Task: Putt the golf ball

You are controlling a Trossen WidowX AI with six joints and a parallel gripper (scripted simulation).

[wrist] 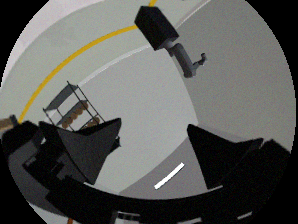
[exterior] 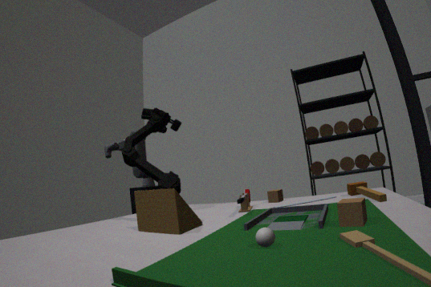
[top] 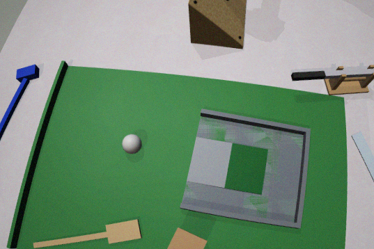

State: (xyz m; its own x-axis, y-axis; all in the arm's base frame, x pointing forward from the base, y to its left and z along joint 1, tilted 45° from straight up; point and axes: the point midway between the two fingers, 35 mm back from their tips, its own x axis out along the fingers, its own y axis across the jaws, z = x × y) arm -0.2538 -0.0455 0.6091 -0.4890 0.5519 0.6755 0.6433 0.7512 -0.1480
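The wooden stand is 500 mm below my gripper tip, 480 mm ahead of it and 60 mm to the right of it. The rest, counted from my gripper tip: white golf ball (740 mm ahead, 540 mm to the right, 510 mm below); then pale strip (730 mm ahead, 530 mm below, 40 mm to the left); then green mat (780 mm ahead, 530 mm below, 420 mm to the right).
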